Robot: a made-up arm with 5 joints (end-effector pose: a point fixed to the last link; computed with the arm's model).
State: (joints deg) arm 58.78 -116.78 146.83 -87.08 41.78
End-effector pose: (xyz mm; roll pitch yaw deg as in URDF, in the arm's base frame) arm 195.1 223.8 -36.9 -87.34 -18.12 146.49
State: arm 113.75 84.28 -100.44 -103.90 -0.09
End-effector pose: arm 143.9 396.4 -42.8 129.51 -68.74 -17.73
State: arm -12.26 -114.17 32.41 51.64 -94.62
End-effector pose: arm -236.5 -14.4 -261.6 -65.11 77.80 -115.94
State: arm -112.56 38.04 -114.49 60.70 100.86
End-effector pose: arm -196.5 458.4 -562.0 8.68 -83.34 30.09
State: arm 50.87 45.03 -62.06 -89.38 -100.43
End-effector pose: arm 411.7 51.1 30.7 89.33 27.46 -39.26
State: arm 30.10 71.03 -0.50 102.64 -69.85
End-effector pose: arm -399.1 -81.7 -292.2 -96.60 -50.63 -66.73
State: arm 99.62 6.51 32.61 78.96 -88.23
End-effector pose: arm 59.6 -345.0 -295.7 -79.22 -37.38 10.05
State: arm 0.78 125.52 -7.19 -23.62 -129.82
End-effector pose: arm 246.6 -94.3 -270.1 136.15 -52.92 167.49
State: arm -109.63 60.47 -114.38 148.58 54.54
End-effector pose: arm -680.7 387.9 -103.6 124.96 -28.69 14.73
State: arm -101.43 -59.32 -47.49 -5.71 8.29
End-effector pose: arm 18.1 84.8 -353.8 106.83 -6.29 -109.29
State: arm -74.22 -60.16 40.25 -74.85 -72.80
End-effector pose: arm -26.3 -327.0 -37.3 75.75 3.26 -159.78
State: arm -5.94 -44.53 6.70 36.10 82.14
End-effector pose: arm -312.0 -207.6 -407.8 40.49 -32.95 76.49
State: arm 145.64 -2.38 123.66 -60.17 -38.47
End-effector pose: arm -224.8 123.0 -498.3 -105.22 -10.31 -147.68
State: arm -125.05 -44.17 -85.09 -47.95 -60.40
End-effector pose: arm -276.4 -107.9 -407.7 -176.47 64.87 -86.22
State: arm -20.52 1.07 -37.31 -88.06 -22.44
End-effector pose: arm 195.8 -323.5 -163.8 88.17 -31.29 -108.42
